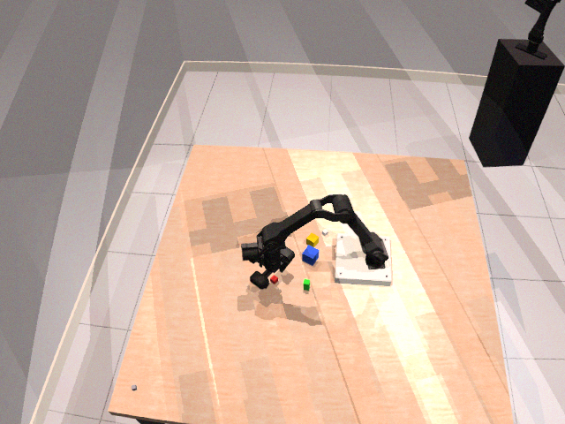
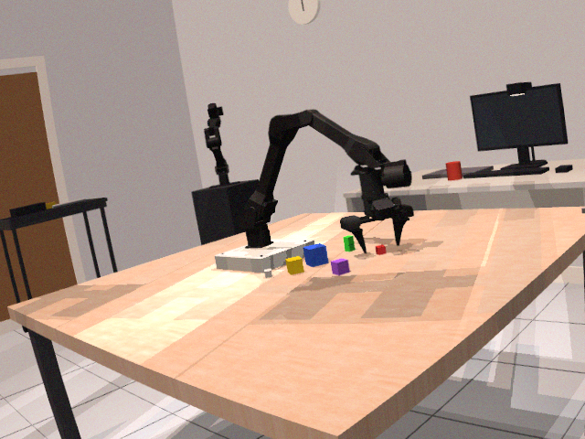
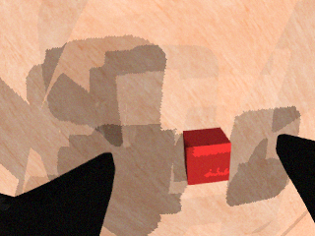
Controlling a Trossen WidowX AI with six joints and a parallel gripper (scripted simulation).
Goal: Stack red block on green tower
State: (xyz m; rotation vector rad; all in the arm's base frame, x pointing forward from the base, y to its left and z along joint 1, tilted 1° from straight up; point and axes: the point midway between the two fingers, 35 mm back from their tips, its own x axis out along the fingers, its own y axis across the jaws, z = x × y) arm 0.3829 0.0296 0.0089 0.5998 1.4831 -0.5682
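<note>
Now: gripper tip right at the red block. Also, from my gripper tip: purple cube 170 mm to the right, 20 mm behind; then yellow cube 170 mm to the right, 160 mm behind, 10 mm above; then blue cube 150 mm behind, 90 mm to the right, 10 mm above.
</note>
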